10 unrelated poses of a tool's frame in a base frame.
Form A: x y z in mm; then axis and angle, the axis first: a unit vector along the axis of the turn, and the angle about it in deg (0 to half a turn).
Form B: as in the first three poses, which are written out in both.
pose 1, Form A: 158.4, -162.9, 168.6, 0.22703, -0.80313, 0.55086, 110.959
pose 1, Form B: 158.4, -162.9, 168.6, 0.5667, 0.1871, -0.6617, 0.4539
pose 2, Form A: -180.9, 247.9, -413.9, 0.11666, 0.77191, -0.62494, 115.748
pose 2, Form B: -180.9, 247.9, -413.9, 0.5318, 0.0988, 0.6537, -0.5292
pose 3, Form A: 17.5, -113.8, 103.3, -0.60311, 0.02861, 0.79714, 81.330
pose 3, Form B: 17.5, -113.8, 103.3, 0.7585, -0.3930, 0.0186, 0.5194
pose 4, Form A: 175.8, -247.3, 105.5, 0.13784, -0.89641, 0.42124, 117.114
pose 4, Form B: 175.8, -247.3, 105.5, 0.5217, 0.1176, -0.7648, 0.3594
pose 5, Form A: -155.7, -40.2, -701.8, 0.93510, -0.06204, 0.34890, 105.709
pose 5, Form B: -155.7, -40.2, -701.8, 0.6038, 0.7454, -0.0495, 0.2781
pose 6, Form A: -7.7, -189.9, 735.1, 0.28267, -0.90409, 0.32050, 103.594
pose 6, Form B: -7.7, -189.9, 735.1, 0.6184, 0.2221, -0.7105, 0.2519
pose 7, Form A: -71.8, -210.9, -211.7, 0.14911, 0.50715, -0.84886, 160.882
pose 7, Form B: -71.8, -210.9, -211.7, 0.1661, 0.1470, 0.5001, -0.8371
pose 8, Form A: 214.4, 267.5, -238.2, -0.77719, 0.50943, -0.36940, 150.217
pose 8, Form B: 214.4, 267.5, -238.2, 0.2570, -0.7511, 0.4923, -0.3570
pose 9, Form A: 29.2, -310.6, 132.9, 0.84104, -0.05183, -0.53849, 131.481
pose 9, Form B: 29.2, -310.6, 132.9, 0.4109, 0.7668, -0.0473, -0.4909
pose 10, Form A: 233.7, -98.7, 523.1, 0.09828, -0.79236, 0.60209, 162.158
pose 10, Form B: 233.7, -98.7, 523.1, 0.1551, 0.0971, -0.7828, 0.5948
